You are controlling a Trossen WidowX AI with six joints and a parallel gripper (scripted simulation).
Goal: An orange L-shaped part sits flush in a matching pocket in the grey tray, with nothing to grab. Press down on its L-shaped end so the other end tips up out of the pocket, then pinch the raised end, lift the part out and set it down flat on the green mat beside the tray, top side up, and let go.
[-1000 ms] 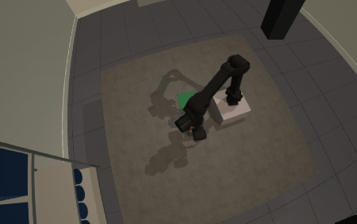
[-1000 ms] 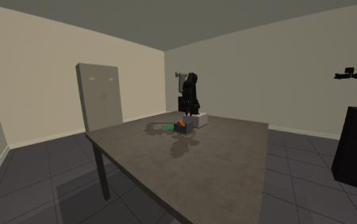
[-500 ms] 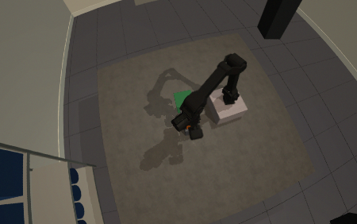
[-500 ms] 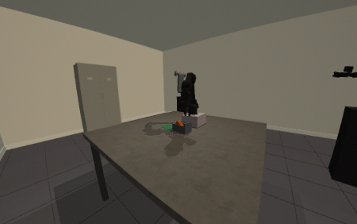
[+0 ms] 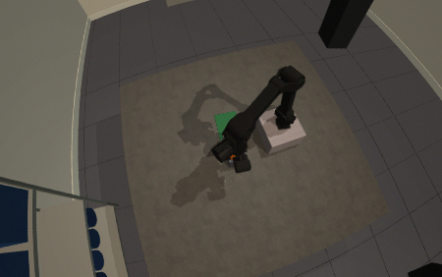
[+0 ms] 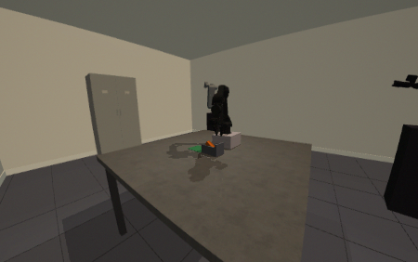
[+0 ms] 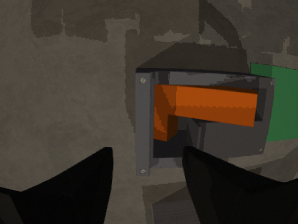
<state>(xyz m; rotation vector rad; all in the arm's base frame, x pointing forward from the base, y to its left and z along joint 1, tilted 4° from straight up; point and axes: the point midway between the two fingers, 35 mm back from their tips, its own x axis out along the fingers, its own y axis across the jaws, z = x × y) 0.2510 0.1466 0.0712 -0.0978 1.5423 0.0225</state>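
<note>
The orange L-shaped part is 100 mm below my gripper tip and 50 mm to the right of it. Round my gripper tip: green mat: 220 mm to the right, 160 mm below, 10 mm ahead.
</note>
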